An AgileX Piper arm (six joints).
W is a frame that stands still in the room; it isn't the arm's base.
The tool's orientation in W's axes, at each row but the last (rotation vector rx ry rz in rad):
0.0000, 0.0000, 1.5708
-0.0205, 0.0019, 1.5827
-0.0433, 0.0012, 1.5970
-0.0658, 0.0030, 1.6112
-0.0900, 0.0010, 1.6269
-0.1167, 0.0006, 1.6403
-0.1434, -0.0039, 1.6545
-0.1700, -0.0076, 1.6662
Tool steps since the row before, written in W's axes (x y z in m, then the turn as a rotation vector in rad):
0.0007, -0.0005, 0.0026, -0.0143, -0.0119, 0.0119
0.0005, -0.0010, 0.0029, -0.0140, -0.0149, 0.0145
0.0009, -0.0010, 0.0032, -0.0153, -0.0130, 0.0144
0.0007, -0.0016, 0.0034, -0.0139, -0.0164, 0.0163
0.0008, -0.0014, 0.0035, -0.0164, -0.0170, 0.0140
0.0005, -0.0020, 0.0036, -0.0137, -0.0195, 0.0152
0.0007, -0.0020, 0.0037, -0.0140, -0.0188, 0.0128
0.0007, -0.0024, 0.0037, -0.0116, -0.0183, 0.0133
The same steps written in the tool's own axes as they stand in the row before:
-0.0005, -0.0007, 0.0026, -0.0119, 0.0143, 0.0119
-0.0010, -0.0005, 0.0029, -0.0149, 0.0140, 0.0145
-0.0011, -0.0010, 0.0031, -0.0130, 0.0153, 0.0144
-0.0018, -0.0008, 0.0033, -0.0165, 0.0139, 0.0161
-0.0016, -0.0009, 0.0034, -0.0169, 0.0166, 0.0140
-0.0023, -0.0006, 0.0034, -0.0196, 0.0140, 0.0148
-0.0024, -0.0008, 0.0034, -0.0187, 0.0144, 0.0125
-0.0028, -0.0008, 0.0033, -0.0185, 0.0120, 0.0127

